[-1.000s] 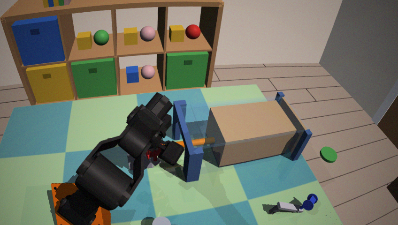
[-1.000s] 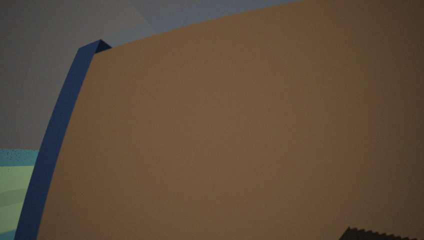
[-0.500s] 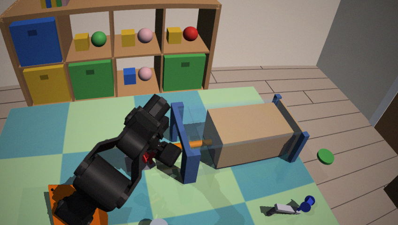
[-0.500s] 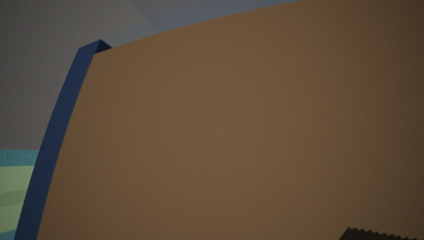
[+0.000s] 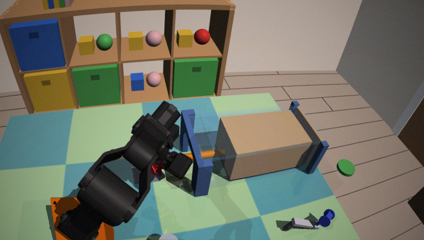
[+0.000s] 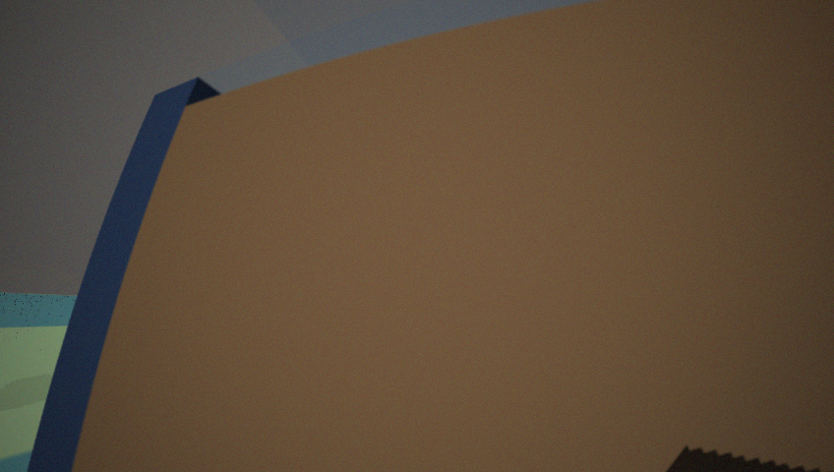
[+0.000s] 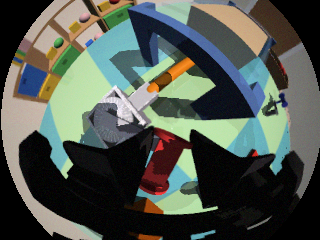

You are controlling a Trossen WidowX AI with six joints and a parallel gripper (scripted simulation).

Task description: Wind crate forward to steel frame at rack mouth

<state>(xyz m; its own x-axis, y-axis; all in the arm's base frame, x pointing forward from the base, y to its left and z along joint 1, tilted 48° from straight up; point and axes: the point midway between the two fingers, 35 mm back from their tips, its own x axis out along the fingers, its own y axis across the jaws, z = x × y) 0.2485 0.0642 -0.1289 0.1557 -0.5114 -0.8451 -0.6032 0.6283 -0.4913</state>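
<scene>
Right now the red knob is 30 mm behind my gripper tip and 10 mm to the right of it. Also, from my gripper tip: blue frame: 100 mm ahead, 70 mm to the left, 30 mm below; then crank handle: 40 mm behind, 20 mm to the left, 30 mm below; then grey winch: 80 mm behind, 80 mm to the left, 110 mm below.
</scene>
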